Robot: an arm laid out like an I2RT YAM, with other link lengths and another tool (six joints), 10 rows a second.
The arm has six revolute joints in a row. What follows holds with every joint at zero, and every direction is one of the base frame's.
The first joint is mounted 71.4 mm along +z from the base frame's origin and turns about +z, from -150 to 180 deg.
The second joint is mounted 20.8 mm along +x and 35.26 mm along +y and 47.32 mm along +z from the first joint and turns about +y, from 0 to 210 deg.
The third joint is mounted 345.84 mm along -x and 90.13 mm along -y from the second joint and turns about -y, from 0 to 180 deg.
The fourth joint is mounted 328.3 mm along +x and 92.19 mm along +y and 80.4 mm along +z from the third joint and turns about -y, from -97 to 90 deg.
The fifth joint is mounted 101.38 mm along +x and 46.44 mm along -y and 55.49 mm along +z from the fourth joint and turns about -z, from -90 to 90 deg.
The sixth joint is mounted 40.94 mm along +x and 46.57 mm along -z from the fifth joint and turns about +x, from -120 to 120 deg.
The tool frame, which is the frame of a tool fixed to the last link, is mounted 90 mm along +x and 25 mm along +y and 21 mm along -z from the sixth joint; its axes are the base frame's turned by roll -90.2, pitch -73.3 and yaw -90 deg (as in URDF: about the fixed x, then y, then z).
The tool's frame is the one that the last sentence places.
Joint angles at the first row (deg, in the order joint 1, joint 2, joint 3, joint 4, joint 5, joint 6):
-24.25, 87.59, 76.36, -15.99, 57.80, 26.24
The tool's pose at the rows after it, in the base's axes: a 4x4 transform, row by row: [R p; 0 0 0 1], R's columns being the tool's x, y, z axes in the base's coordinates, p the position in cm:
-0.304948 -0.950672 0.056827 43.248; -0.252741 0.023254 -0.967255 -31.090; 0.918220 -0.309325 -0.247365 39.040; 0 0 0 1
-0.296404 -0.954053 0.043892 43.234; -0.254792 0.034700 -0.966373 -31.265; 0.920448 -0.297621 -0.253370 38.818; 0 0 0 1
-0.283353 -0.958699 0.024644 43.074; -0.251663 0.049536 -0.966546 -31.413; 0.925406 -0.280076 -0.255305 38.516; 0 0 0 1
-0.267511 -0.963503 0.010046 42.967; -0.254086 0.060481 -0.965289 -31.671; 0.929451 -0.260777 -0.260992 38.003; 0 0 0 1
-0.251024 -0.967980 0.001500 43.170; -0.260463 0.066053 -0.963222 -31.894; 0.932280 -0.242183 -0.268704 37.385; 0 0 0 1
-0.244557 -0.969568 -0.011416 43.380; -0.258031 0.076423 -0.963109 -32.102; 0.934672 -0.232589 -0.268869 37.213; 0 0 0 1
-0.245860 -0.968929 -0.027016 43.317; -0.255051 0.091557 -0.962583 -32.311; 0.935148 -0.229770 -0.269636 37.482; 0 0 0 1
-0.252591 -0.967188 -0.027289 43.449; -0.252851 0.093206 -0.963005 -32.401; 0.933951 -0.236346 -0.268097 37.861; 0 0 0 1
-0.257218 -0.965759 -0.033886 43.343; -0.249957 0.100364 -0.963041 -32.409; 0.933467 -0.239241 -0.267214 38.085; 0 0 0 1
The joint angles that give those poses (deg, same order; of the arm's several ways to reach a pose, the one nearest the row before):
-24.36, 88.47, 77.80, -17.82, 58.92, 26.90
-24.47, 88.99, 78.43, -19.09, 59.33, 27.35
-24.53, 89.38, 78.74, -20.14, 60.21, 27.53
-24.77, 89.89, 78.89, -20.97, 60.58, 27.55
-24.88, 90.74, 79.27, -21.69, 60.69, 27.60
-24.88, 91.57, 80.07, -22.46, 61.32, 27.90
-25.02, 92.07, 81.32, -24.12, 61.95, 28.75
-25.04, 92.31, 82.11, -24.49, 62.00, 28.99
-25.04, 92.33, 82.56, -25.25, 62.35, 29.56

